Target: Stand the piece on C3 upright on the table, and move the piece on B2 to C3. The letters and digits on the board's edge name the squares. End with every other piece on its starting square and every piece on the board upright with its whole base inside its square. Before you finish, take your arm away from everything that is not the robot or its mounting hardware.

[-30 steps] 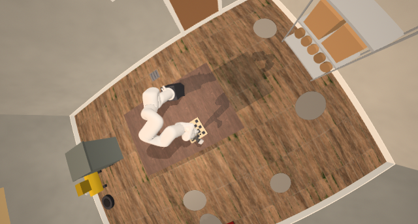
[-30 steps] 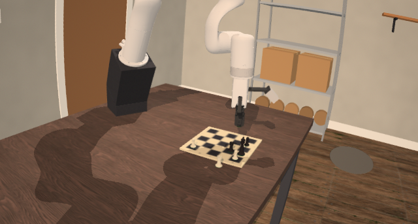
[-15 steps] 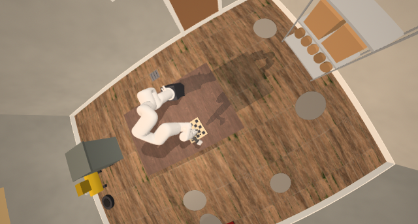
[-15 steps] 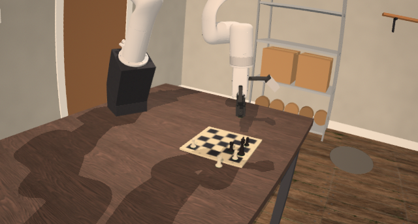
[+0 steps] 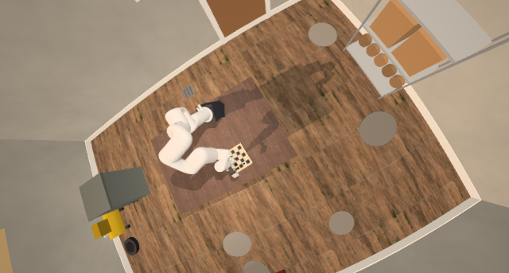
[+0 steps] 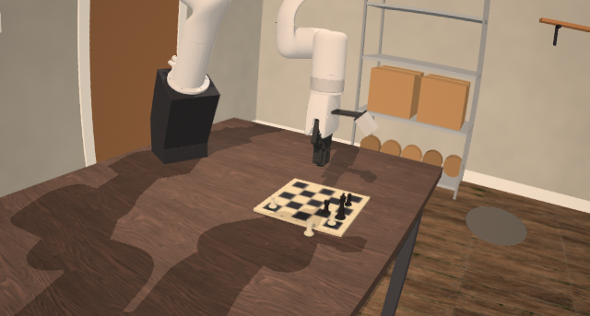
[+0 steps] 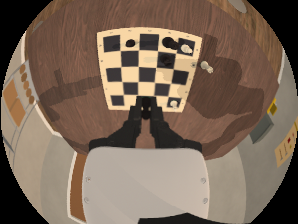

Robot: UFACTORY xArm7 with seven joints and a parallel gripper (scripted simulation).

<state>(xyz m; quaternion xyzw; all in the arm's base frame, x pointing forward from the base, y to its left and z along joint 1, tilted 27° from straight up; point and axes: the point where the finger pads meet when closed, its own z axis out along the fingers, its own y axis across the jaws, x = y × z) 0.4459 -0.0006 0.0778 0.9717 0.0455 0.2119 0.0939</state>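
Now: the chessboard 13 cm below my hand.
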